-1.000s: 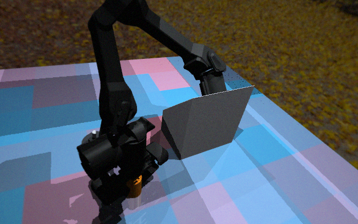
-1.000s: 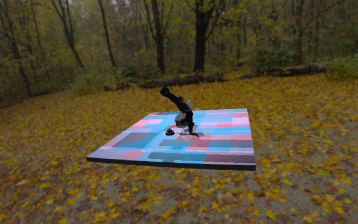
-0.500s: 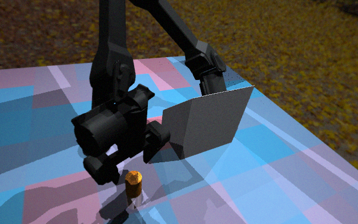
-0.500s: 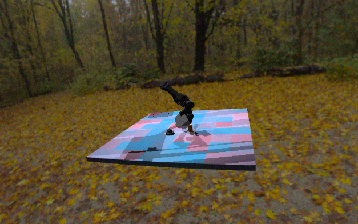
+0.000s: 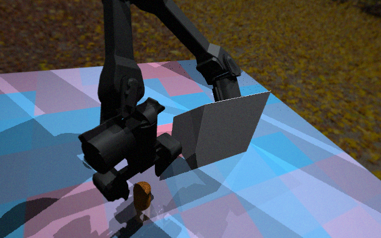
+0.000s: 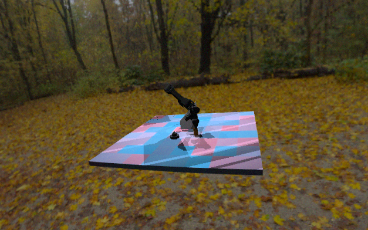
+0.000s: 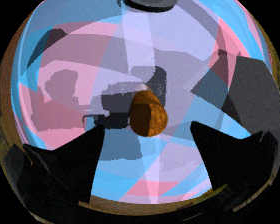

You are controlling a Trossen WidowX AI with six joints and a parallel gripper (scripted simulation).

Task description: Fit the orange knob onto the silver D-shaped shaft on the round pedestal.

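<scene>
The orange knob is 30 mm below my gripper tip. The rest, counted from my gripper tip: round pedestal 180 mm to the right, 80 mm ahead, 40 mm below.
</scene>
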